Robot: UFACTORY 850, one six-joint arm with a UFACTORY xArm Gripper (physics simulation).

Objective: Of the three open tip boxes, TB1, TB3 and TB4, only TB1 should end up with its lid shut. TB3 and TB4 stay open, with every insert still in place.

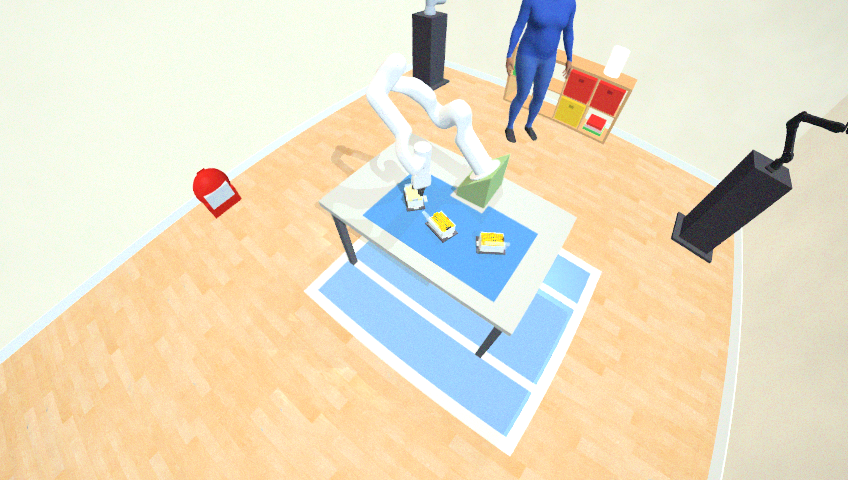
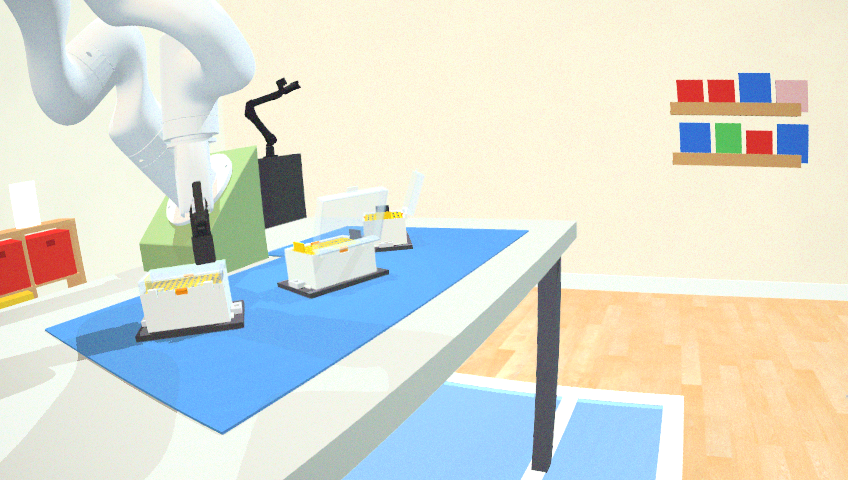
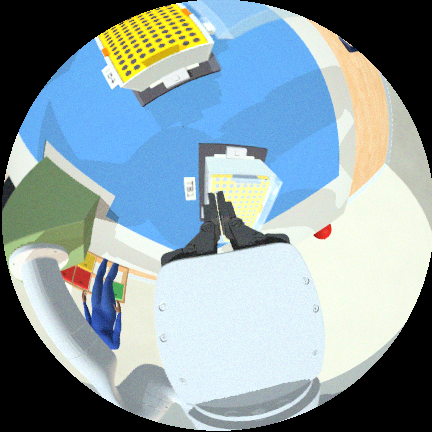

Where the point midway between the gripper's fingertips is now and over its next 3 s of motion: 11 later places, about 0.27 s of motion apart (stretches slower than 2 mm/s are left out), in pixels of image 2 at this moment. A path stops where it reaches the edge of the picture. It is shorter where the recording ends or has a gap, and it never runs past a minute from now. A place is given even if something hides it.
My gripper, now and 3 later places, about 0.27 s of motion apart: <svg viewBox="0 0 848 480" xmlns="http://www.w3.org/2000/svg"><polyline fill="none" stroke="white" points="205,263 206,265 206,263 201,227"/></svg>
